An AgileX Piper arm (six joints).
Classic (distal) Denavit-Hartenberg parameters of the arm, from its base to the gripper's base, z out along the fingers. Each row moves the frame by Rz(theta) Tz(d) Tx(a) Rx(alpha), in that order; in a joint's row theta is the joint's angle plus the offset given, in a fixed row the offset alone. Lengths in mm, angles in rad.
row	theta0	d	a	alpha
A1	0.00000	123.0	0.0	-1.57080
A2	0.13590	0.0	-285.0	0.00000
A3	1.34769	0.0	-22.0	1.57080
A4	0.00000	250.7	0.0	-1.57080
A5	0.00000	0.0	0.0	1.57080
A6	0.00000	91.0	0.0	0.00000
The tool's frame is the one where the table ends.
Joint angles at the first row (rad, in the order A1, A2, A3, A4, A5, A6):
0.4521 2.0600 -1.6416 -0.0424 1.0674 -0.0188
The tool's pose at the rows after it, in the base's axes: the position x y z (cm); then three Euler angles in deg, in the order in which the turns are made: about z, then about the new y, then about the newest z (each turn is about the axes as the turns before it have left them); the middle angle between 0 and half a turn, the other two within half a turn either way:
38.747 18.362 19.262 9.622 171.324 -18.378
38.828 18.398 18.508 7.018 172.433 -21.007
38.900 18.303 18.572 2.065 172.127 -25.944
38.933 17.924 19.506 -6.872 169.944 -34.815
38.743 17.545 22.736 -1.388 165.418 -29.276
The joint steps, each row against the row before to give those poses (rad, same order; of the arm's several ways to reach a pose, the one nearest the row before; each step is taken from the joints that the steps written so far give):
-0.0006 0.0271 -0.0016 -0.0057 0.0017 0.0017
0.0000 0.0175 0.0000 -0.0004 0.0029 0.0000
0.0000 0.0000 -0.0024 -0.0144 0.0020 0.0063
0.0000 -0.0211 0.0000 -0.0447 0.0005 0.0190
-0.0017 -0.0642 -0.0181 -0.0232 0.0040 0.0038

